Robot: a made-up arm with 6 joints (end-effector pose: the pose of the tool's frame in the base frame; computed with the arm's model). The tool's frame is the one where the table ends. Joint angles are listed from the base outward.
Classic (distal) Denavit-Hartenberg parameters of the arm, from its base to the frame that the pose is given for. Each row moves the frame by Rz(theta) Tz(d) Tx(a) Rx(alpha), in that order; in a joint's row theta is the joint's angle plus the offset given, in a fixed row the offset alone. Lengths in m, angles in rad.
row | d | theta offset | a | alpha
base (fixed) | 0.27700 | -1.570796 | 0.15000 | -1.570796
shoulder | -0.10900 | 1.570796 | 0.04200 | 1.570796
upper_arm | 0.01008 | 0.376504 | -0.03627 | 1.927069
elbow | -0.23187 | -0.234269 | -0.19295 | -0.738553
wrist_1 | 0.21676 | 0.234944 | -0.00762 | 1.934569
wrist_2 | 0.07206 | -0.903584 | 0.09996 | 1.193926
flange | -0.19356 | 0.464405 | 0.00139 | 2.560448
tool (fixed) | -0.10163 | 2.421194 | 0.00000 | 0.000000
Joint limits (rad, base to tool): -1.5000..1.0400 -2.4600..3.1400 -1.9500..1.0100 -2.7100..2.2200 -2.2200..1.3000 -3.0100..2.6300
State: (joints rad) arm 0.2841 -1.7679 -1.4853 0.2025 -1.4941 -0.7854
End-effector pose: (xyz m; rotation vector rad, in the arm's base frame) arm -0.0871 -0.3579 0.0541 -0.8365 -2.3548 -0.0032
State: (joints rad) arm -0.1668 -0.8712 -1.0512 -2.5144 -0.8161 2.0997
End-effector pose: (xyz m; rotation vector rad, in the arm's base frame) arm -0.0873 -0.3783 0.3223 0.0833 0.2401 0.1380
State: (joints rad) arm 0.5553 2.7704 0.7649 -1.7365 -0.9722 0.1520
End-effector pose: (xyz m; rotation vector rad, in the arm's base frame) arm -0.2433 0.0422 0.0785 0.4223 0.4317 -1.0098
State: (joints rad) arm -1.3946 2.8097 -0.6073 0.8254 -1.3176 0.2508
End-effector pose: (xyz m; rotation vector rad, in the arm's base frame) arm -0.2314 -0.3168 0.4788 0.4398 -0.4815 -0.0193
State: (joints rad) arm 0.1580 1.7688 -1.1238 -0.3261 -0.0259 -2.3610
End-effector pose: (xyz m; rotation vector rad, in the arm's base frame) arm -0.1151 -0.2603 0.3236 -0.1447 1.8478 0.7489
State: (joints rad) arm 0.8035 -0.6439 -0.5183 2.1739 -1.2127 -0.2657
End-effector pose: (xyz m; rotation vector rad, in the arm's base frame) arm 0.0644 -0.3803 0.1141 -0.1076 -1.6448 2.6554
